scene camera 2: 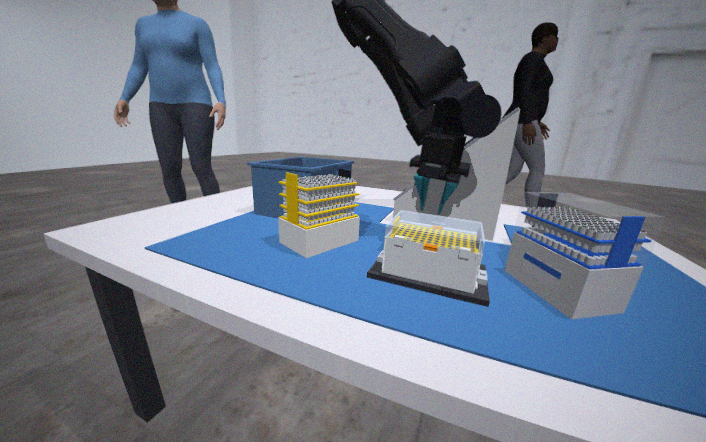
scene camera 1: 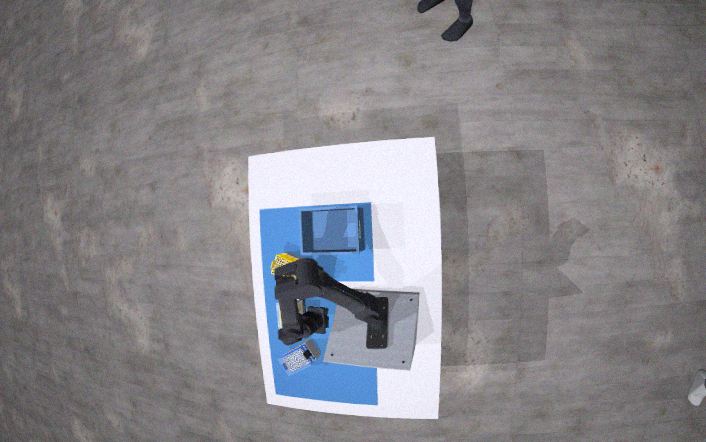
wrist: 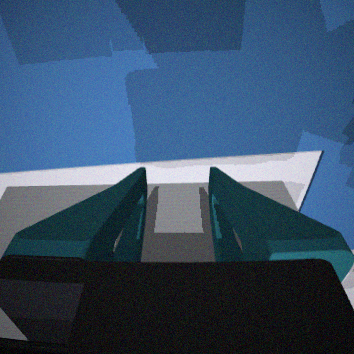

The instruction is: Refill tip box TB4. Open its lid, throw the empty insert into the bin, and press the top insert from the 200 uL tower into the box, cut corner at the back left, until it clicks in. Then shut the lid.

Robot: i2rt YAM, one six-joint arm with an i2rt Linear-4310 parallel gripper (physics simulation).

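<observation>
Tip box TB4 [scene camera 2: 429,268] stands on a black base plate [scene camera 2: 427,287], its clear lid [scene camera 2: 468,224] down over a yellow insert [scene camera 2: 435,237] with rows of holes. The arm hides most of the box in scene camera 1. The tower with yellow inserts full of tips [scene camera 2: 327,200] [scene camera 1: 282,262] stands left of the box in scene camera 2. The blue bin [scene camera 2: 268,190] [scene camera 1: 306,231] is behind that tower. My gripper [scene camera 2: 431,207] [wrist: 177,177] is partly open and empty, fingers pointing down, above and behind the box. The box does not show in the wrist view.
A tower with blue inserts [scene camera 2: 557,275] [scene camera 1: 298,359] stands right of the box, with a clear panel [scene camera 2: 599,203] behind its top. A grey slanted panel [scene camera 2: 500,177] rises behind the box. Two people [scene camera 2: 177,57] [scene camera 2: 534,83] stand beyond the table.
</observation>
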